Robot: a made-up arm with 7 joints. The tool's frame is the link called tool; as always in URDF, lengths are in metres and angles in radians. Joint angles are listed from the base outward.
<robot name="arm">
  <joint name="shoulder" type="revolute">
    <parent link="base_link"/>
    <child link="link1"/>
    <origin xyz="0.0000 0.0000 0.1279" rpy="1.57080 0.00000 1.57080"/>
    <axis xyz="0 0 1"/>
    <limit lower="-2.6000" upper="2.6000"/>
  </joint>
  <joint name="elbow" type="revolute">
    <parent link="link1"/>
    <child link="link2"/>
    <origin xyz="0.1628 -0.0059 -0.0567" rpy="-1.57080 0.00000 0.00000"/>
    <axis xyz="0 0 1"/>
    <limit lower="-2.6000" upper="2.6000"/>
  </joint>
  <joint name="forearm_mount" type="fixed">
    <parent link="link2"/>
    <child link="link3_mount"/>
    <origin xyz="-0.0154 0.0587 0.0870"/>
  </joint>
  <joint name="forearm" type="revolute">
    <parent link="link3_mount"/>
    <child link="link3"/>
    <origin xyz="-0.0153 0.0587 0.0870"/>
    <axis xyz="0 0 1"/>
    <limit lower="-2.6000" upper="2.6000"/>
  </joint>
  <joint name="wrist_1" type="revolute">
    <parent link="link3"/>
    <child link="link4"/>
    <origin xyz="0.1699 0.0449 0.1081" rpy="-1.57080 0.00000 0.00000"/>
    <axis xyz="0 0 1"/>
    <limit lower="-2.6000" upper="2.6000"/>
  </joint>
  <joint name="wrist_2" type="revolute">
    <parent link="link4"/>
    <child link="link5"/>
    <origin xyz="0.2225 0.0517 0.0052" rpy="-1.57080 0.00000 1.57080"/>
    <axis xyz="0 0 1"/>
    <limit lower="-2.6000" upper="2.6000"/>
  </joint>
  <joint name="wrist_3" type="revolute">
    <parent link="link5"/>
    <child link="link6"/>
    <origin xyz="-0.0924 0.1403 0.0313" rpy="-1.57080 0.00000 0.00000"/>
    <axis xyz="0 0 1"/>
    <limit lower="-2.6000" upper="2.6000"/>
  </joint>
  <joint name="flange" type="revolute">
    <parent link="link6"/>
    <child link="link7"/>
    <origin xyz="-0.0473 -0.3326 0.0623" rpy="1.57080 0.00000 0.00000"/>
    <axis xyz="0 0 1"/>
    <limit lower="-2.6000" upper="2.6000"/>
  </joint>
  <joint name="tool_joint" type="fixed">
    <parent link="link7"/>
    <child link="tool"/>
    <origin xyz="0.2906 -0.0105 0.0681" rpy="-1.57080 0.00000 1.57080"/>
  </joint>
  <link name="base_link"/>
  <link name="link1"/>
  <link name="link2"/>
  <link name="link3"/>
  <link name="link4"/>
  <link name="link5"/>
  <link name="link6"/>
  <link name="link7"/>
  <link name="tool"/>
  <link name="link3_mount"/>
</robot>
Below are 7 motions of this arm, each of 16 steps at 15 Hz.
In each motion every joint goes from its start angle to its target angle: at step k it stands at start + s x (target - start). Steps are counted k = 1, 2, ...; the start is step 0. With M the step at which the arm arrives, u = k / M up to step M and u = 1 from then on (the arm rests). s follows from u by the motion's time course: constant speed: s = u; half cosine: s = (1 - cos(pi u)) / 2; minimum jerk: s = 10 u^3 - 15 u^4 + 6 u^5.
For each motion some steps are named. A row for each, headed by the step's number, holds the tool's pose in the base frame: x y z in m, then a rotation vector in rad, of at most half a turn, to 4 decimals.
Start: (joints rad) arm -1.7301 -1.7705 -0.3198 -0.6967 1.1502 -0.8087 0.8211
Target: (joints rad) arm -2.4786 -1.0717 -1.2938 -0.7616 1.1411 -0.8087 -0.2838
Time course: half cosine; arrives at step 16
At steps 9, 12, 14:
9: -0.1689 -0.0506 -0.4551 0.5339 2.1730 0.7349
12: -0.1098 -0.1891 -0.3796 0.2893 2.4684 0.6248
14: -0.0799 -0.2340 -0.3413 0.1927 2.5958 0.5563

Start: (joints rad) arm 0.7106 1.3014 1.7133 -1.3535 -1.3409 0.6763 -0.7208
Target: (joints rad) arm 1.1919 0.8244 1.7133 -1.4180 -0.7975 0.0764 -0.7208
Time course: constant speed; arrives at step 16
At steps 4, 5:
4: 0.1297 -0.3418 0.0146 2.0158 -1.2612 -1.5662
5: 0.1028 -0.3309 -0.0066 1.9729 -1.2205 -1.6710

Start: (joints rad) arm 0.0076 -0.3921 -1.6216 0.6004 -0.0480 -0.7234 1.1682
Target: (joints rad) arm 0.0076 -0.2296 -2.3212 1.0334 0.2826 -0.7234 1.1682
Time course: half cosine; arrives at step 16
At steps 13, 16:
13: -0.2122 -0.3442 0.7291 -1.4860 1.0465 -0.7338
16: -0.2137 -0.3545 0.7263 -1.4751 1.0936 -0.7131

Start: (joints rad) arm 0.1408 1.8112 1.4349 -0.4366 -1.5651 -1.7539 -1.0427
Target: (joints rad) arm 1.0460 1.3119 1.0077 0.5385 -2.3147 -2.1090 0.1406
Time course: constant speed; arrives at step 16
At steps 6, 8, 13, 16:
6: -0.5374 -0.1686 0.1093 1.8595 1.6708 -0.3588
8: -0.5324 -0.0407 0.0530 2.0312 1.5075 -0.3394
13: -0.3819 0.2721 0.0565 2.4551 1.0246 -0.5712
16: -0.2132 0.3805 0.1106 2.6415 0.7328 -0.9254

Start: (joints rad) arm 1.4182 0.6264 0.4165 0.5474 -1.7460 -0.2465 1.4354
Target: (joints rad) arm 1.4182 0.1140 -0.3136 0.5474 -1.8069 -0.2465 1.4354
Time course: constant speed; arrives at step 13
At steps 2, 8, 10, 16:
2: 0.1100 0.0908 0.0283 0.6363 -0.5355 0.8215
8: -0.0487 0.0787 -0.0645 0.8009 -0.0196 0.5362
10: -0.1127 0.0780 -0.0730 0.8478 0.1514 0.4355
16: -0.2108 0.0806 -0.0618 0.9106 0.4066 0.2788

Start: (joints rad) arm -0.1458 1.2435 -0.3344 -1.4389 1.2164 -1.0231 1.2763
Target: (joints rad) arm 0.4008 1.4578 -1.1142 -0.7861 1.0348 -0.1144 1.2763
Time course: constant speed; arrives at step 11
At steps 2, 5, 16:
2: 0.0617 -0.3486 0.4485 0.2822 -1.5745 -0.5867
5: 0.0780 -0.3362 0.4301 0.4915 -1.7095 -0.7837
16: 0.1591 -0.3175 0.4415 0.8367 -1.8977 -1.0890

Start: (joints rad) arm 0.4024 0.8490 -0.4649 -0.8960 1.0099 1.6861 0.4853
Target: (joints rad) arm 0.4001 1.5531 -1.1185 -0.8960 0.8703 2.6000 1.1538
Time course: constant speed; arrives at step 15
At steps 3, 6, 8, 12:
3: 0.0752 0.2048 1.0174 -2.7288 0.7150 0.2830
6: 0.0751 0.1648 1.0575 -2.5961 0.4758 0.3829
8: 0.0772 0.1390 1.0790 -2.5067 0.3122 0.4480
12: 0.0865 0.0933 1.1116 -2.3233 -0.0224 0.5714

